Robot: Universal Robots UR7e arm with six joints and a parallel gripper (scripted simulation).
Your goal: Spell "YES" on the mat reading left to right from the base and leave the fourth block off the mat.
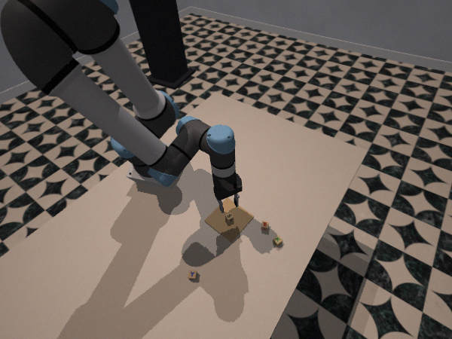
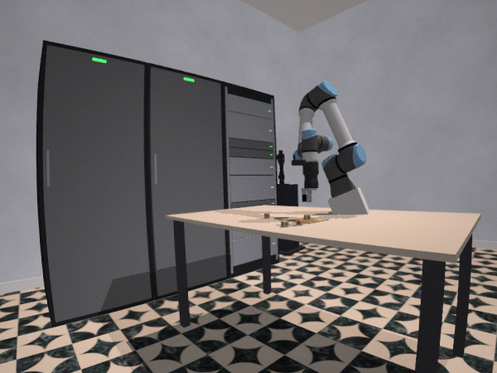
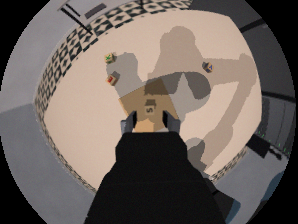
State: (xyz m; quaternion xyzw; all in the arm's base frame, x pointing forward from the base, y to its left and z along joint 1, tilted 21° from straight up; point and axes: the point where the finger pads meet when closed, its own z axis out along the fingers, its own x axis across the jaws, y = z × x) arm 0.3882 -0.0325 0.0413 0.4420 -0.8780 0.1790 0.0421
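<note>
The S block is 90 mm below my hand. The rest, counted from my hand: mat (110 mm below).
</note>
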